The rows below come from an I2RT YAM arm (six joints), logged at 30 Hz.
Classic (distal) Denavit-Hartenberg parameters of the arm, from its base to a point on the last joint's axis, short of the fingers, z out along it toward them. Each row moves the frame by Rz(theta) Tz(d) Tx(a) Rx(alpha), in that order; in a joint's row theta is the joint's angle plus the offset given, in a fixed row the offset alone. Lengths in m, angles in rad.
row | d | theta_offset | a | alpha
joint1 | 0.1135 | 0 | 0.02 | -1.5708
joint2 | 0 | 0 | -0.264 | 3.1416
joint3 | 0 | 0.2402 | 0.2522 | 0
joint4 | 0 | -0.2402 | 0.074 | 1.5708
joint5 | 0 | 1.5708 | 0 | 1.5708
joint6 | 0.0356 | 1.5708 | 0 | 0
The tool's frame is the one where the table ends.
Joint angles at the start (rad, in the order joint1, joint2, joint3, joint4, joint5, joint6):
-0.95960 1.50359 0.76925 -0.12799 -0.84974 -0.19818
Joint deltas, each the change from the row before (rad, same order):
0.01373 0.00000 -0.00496 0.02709 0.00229 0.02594
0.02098 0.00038 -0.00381 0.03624 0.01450 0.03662
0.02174 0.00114 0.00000 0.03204 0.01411 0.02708
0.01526 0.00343 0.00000 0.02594 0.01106 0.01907
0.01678 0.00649 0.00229 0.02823 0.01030 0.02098
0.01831 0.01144 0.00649 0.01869 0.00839 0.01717
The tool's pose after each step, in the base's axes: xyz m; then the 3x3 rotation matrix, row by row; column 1 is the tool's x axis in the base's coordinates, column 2 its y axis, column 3 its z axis. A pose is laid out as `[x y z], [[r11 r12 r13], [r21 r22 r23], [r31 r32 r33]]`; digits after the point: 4 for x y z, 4 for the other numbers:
[0.1906 -0.2186 0.1835], [[-0.4711 0.1659 0.8663], [0.4592 0.8847 0.0803], [-0.7531 0.4356 -0.4930]]
[0.1962 -0.2165 0.1845], [[-0.4622 0.1686 0.8706], [0.4621 0.8837 0.0743], [-0.7568 0.4367 -0.4864]]
[0.2022 -0.2144 0.1861], [[-0.4548 0.1658 0.8750], [0.4574 0.8865 0.0698], [-0.7641 0.4320 -0.4791]]
[0.2066 -0.2132 0.1868], [[-0.4488 0.1644 0.8784], [0.4539 0.8886 0.0655], [-0.7698 0.4281 -0.4735]]
[0.2119 -0.2122 0.1875], [[-0.4419 0.1614 0.8825], [0.4507 0.8905 0.0629], [-0.7756 0.4255 -0.4662]]
[0.2179 -0.2110 0.1875], [[-0.4409 0.1562 0.8839], [0.4498 0.8906 0.0669], [-0.7767 0.4271 -0.4629]]

